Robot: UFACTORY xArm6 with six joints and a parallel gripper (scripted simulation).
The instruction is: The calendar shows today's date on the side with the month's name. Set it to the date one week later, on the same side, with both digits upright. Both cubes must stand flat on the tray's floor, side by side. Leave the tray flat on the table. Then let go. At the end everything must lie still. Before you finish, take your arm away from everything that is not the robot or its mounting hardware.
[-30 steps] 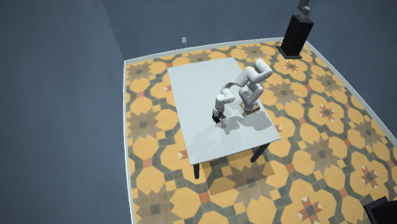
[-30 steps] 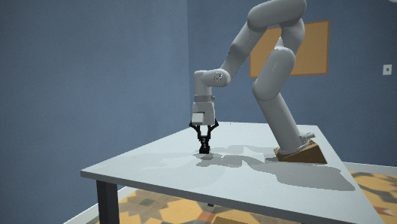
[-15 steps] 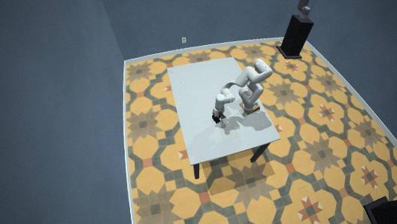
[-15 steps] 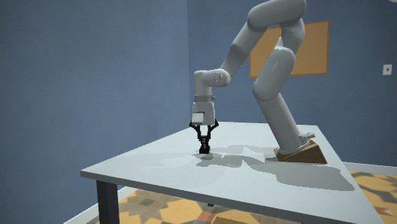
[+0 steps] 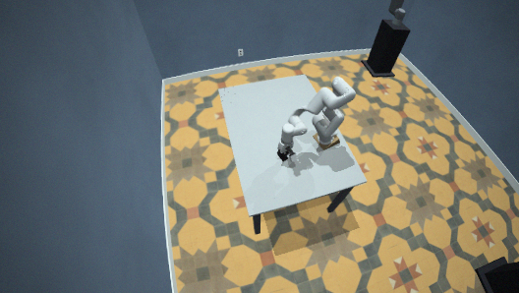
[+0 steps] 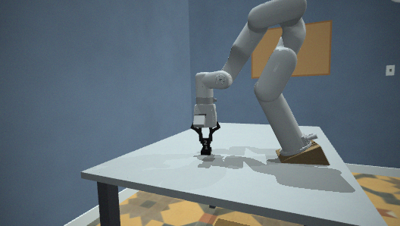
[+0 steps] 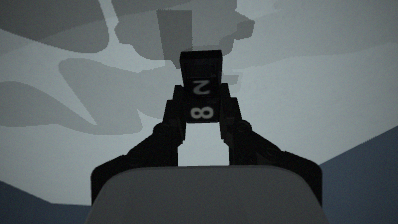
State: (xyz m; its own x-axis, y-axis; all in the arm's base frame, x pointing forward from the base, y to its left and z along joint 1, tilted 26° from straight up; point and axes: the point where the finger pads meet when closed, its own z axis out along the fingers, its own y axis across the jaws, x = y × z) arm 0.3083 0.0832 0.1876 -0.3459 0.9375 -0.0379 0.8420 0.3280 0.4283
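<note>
My hand is 6 cm above the black calendar tray, 2 cm to the left of it and 1 cm short of it.
</note>
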